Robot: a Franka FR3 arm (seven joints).
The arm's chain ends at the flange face. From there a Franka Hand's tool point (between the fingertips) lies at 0.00 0.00 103.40 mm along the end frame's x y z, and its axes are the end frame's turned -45 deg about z.
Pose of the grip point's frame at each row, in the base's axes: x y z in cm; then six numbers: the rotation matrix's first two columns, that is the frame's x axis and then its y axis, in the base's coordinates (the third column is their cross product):
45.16, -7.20, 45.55, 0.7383, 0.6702, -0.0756, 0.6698, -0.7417, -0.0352
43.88, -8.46, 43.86, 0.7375, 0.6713, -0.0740, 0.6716, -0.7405, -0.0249
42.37, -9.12, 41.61, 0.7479, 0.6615, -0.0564, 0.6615, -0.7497, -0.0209
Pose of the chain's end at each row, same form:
45.98, -6.95, 55.85, 0.9957, -0.0506, -0.0783, -0.0484, -0.9984, 0.0286
44.62, -8.14, 54.17, 0.9964, -0.0489, -0.0699, -0.0466, -0.9983, 0.0347
42.95, -8.90, 51.93, 0.9966, -0.0624, -0.0547, -0.0611, -0.9979, 0.0251

